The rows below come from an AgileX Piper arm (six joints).
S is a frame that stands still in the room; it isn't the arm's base.
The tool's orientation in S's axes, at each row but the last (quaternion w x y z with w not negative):
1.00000, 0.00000, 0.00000, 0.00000
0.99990, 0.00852, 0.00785, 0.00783
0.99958, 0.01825, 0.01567, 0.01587
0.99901, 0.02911, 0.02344, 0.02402
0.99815, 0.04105, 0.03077, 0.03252
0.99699, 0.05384, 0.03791, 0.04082
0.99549, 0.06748, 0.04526, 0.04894
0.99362, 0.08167, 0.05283, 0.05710
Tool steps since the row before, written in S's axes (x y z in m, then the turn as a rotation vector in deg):
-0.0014, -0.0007, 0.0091, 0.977, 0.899, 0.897
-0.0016, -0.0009, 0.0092, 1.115, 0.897, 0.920
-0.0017, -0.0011, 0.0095, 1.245, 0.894, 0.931
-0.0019, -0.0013, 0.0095, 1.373, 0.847, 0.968
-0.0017, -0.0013, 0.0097, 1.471, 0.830, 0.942
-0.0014, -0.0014, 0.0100, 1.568, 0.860, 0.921
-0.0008, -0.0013, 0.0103, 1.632, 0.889, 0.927
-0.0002, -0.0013, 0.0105, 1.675, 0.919, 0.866
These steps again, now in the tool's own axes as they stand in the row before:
-0.0014, -0.0007, 0.0091, 0.977, 0.899, 0.897
-0.0018, -0.0007, 0.0092, 1.115, 0.895, 0.922
-0.0020, -0.0007, 0.0095, 1.244, 0.889, 0.937
-0.0024, -0.0006, 0.0095, 1.368, 0.838, 0.983
-0.0024, -0.0004, 0.0096, 1.466, 0.813, 0.965
-0.0022, -0.0002, 0.0099, 1.566, 0.833, 0.949
-0.0018, 0.0002, 0.0103, 1.632, 0.856, 0.957
-0.0014, 0.0005, 0.0105, 1.684, 0.871, 0.897

